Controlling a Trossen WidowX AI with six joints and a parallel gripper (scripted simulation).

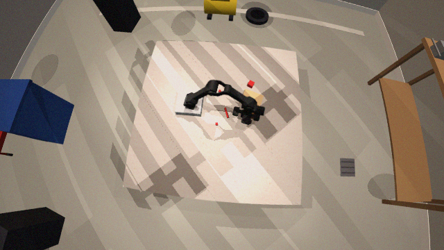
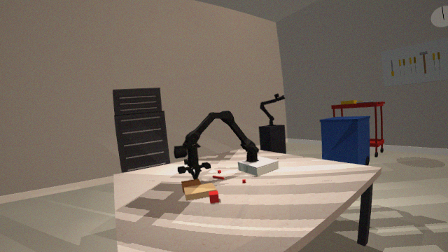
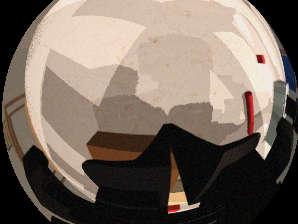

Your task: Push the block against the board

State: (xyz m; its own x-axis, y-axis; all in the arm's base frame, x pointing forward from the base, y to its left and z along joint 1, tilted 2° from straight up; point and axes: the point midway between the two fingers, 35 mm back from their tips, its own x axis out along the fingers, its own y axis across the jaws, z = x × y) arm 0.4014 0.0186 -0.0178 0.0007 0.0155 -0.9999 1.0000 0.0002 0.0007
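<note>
The orange flat square lies 6 cm to the left of my gripper tip, 4 cm ahead of it and 1 cm above it. From my gripper tip the other things lie so: tan board: 16 cm to the left, 2 cm ahead, 1 cm above; thin red stick: 14 cm behind; red square block: 28 cm to the left, 1 cm behind, 1 cm above.
</note>
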